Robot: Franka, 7 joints.
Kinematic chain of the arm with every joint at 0, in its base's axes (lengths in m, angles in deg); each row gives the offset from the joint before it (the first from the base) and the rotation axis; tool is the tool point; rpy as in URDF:
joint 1: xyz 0 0 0.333 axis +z
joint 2: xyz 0 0 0 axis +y
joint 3: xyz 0 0 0.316 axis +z
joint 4: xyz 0.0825 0 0 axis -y
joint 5: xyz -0.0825 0 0.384 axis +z
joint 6: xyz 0 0 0 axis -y
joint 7: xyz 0.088 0 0 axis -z
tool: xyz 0 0 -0.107 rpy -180 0 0
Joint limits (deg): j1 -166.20..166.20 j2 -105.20..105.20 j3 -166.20..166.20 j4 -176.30..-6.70 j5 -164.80..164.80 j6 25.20..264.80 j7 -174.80..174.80
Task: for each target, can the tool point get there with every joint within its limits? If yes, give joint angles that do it. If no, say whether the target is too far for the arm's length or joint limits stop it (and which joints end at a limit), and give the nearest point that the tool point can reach.
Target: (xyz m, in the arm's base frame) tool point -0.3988 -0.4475 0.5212
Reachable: yes | joints -126.95 1.06 -7.99 -112.28 96.42 126.58 8.63
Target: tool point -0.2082 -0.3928 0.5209
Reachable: yes | joints -39.72 -61.03 -73.99 -145.36 -49.76 190.00 -39.83
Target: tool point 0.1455 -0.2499 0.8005
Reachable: yes | joints -52.96 -43.11 -5.38 -137.25 -6.75 211.50 -117.04
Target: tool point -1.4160 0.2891 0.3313
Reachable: no: too far | nearest point -0.8406 0.1716 0.3320 | short by 0.587 m
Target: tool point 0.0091 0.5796 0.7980
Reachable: yes | joints -30.36 -64.63 63.49 -82.68 -80.72 122.95 145.77
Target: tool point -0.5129 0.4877 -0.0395
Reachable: yes | joints 111.22 83.78 34.47 -68.57 1.01 146.19 122.03
